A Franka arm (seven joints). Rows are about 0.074 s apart.
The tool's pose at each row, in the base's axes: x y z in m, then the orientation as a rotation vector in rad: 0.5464 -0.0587 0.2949 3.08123 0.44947 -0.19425; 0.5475 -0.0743 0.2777 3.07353 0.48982 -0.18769; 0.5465 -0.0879 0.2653 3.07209 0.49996 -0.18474; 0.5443 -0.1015 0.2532 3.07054 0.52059 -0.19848; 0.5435 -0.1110 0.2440 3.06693 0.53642 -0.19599; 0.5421 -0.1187 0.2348 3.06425 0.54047 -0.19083; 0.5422 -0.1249 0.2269 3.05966 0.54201 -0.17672; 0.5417 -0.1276 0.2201 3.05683 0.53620 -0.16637; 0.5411 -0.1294 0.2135 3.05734 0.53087 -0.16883; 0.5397 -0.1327 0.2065 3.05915 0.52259 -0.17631
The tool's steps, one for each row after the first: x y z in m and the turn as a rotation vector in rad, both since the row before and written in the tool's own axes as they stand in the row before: -0.0012 0.0152 0.0175 -0.00416 0.00385 -0.02611; -0.0036 0.0126 0.0130 -0.00069 0.00189 -0.00653; -0.0049 0.0121 0.0128 0.00325 -0.00815 -0.01345; -0.0027 0.0087 0.0096 -0.00194 0.00136 -0.01029; -0.0027 0.0068 0.0096 -0.00295 0.00279 -0.00267; -0.0010 0.0058 0.0081 -0.00662 0.00787 -0.00107; -0.0006 0.0023 0.0069 -0.00522 0.00564 0.00370; -0.0004 0.0014 0.0067 0.00019 -0.00164 0.00342; -0.0016 0.0025 0.0073 0.00190 -0.00463 0.00531
